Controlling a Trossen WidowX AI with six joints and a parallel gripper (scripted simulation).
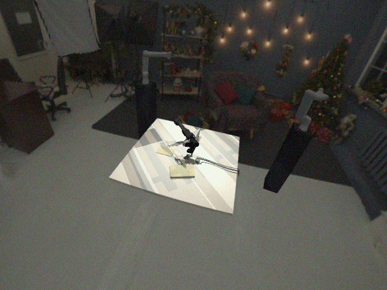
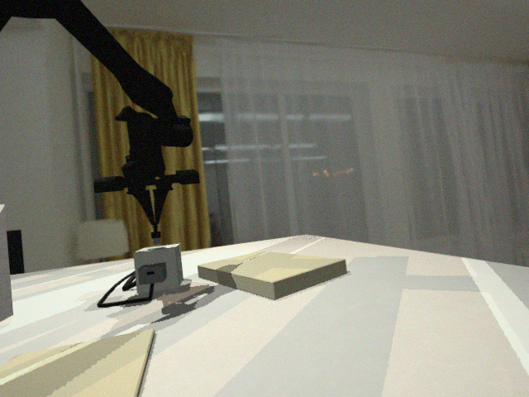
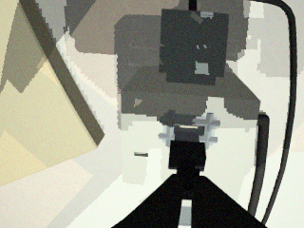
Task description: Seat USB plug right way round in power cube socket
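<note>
The USB plug lies 2 cm below my gripper tip.
</note>
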